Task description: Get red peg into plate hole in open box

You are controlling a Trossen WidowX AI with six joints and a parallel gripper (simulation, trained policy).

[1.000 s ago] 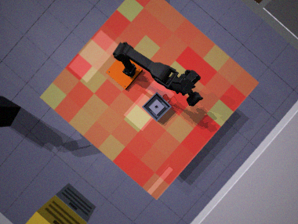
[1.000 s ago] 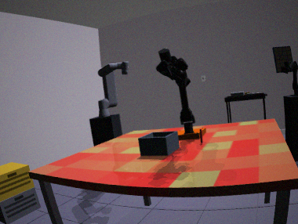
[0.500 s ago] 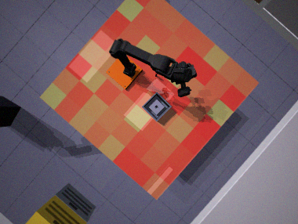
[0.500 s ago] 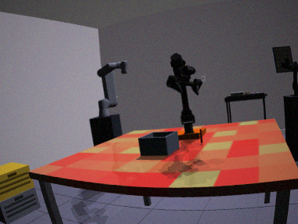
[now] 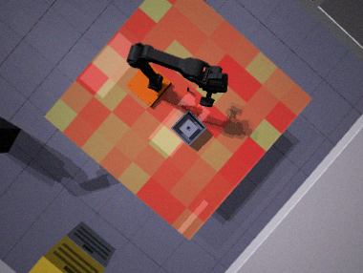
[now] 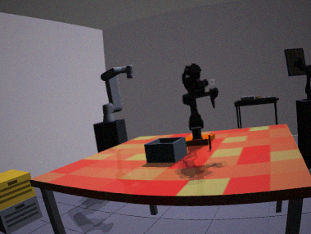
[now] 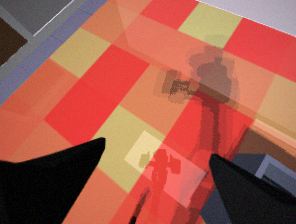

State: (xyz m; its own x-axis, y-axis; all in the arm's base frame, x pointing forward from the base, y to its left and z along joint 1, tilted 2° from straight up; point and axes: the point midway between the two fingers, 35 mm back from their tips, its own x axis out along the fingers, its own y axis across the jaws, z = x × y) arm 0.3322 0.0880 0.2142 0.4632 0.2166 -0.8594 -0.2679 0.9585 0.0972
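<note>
The red peg is 19 cm below my gripper tip and 16 cm behind it. Round my gripper tip: dark box 23 cm to the right, 20 cm below, 3 cm behind; then pale plate 23 cm to the right, 19 cm below, 3 cm behind.
</note>
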